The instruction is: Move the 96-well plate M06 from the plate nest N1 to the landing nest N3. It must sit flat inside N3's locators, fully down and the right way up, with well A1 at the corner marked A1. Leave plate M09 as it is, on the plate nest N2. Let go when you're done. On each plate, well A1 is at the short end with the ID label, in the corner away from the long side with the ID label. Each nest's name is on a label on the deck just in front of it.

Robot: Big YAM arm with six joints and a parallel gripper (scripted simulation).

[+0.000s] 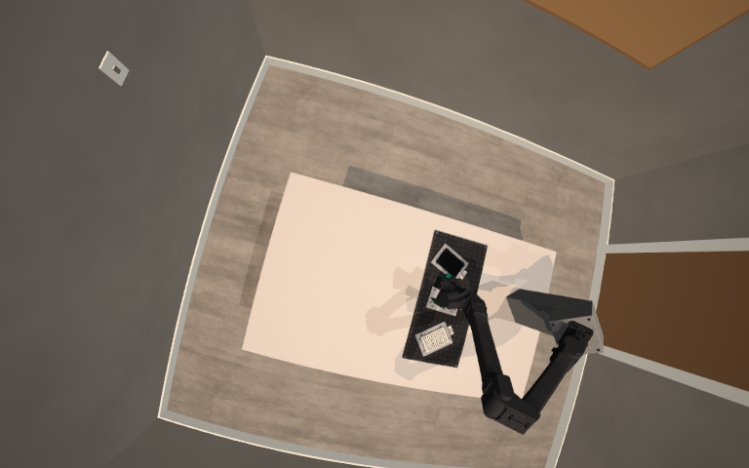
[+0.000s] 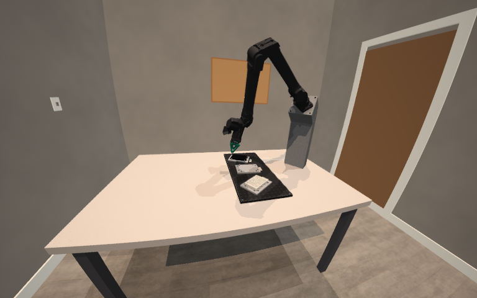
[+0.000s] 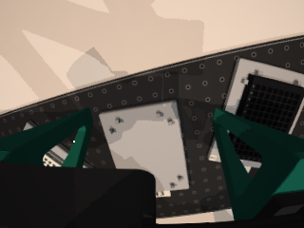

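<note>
Now: hand 40 mm past the black 96-well plate, 150 mm to the left of it and 120 mm above it. The rest, counted from my hand: white 96-well plate (160 mm behind, 210 mm to the left, 120 mm below).
</note>
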